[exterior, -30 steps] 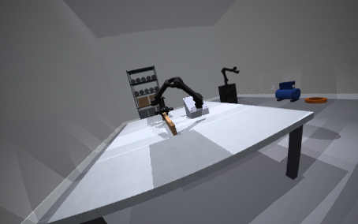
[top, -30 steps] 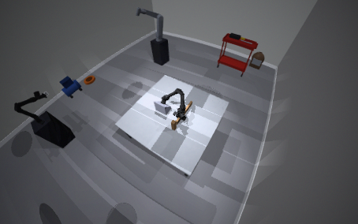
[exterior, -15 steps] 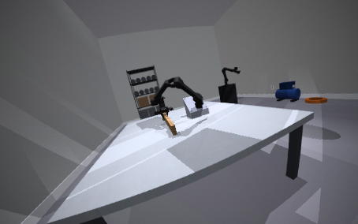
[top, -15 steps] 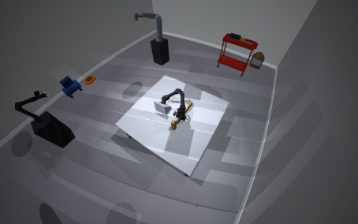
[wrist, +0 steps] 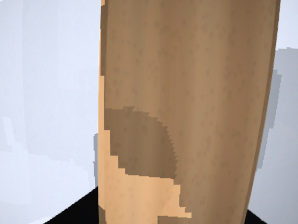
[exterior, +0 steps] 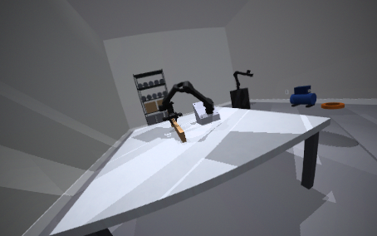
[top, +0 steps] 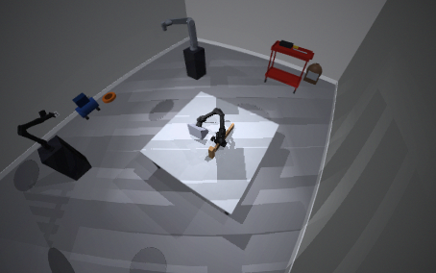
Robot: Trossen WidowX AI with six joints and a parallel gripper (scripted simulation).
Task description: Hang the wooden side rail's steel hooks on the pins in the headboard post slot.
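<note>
Right now my gripper tip is 140 mm to the left of the wooden headboard post, 40 mm below it and 20 mm short of it.
</note>
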